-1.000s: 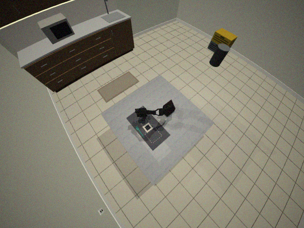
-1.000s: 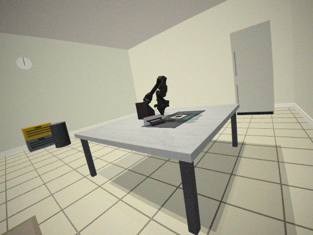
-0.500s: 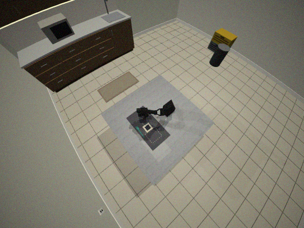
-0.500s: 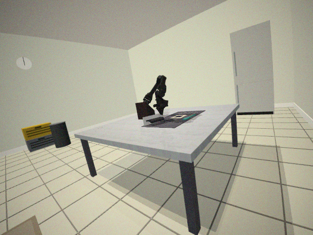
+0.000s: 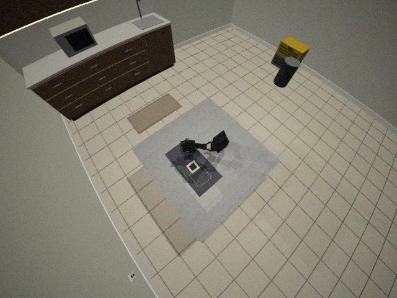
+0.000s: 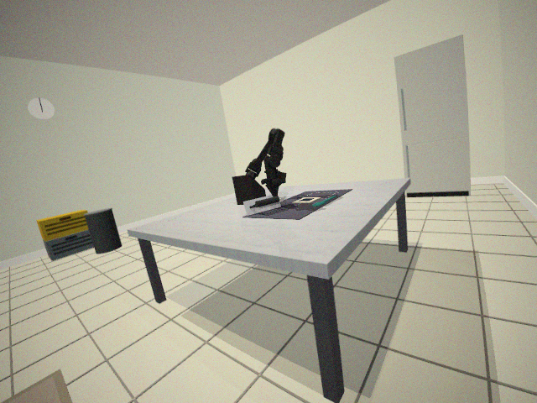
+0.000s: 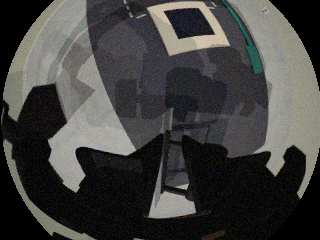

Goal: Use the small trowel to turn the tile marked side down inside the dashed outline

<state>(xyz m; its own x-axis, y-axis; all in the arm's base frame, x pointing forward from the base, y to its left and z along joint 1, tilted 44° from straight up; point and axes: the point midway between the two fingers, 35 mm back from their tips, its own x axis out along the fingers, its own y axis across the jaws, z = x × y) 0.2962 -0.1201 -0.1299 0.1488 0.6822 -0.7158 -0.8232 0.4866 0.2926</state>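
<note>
Now: gripper tip 10 cm to the left of the trowel, 3 cm past it and 1 cm above it. Round my gripper tip: teal strip: 24 cm ahead, 8 cm to the left, 6 cm below; then tile: 14 cm to the left, 12 cm ahead, 6 cm below.
</note>
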